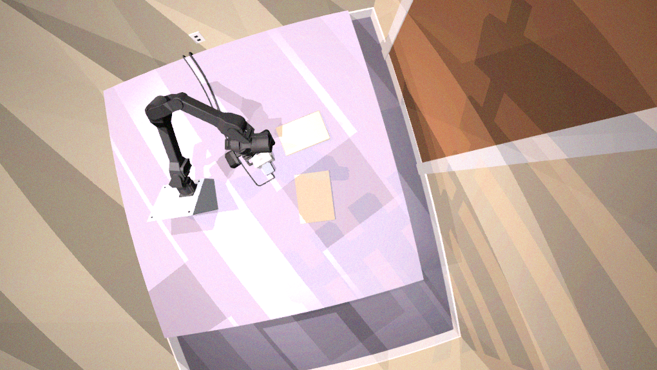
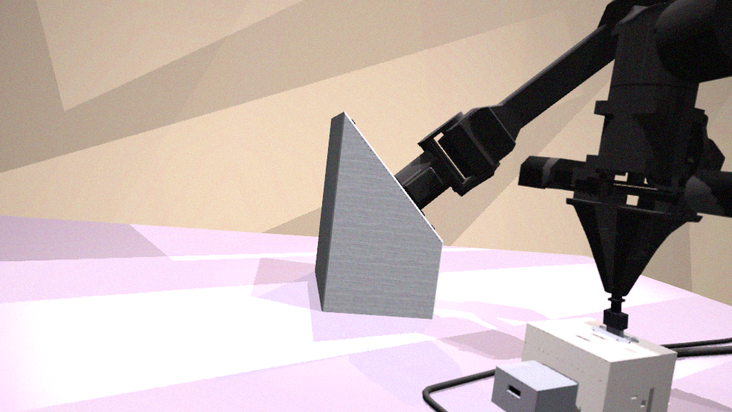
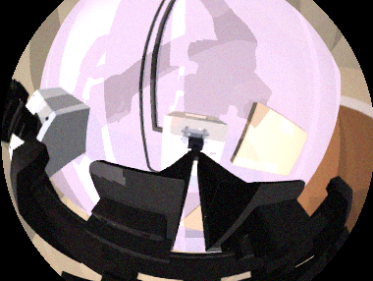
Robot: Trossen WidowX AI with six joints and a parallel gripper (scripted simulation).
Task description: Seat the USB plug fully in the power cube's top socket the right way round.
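My gripper tip is 1 cm to the right of the USB socket and 4 cm above it. From my gripper tip the other things lie so: USB plug (2 cm below).
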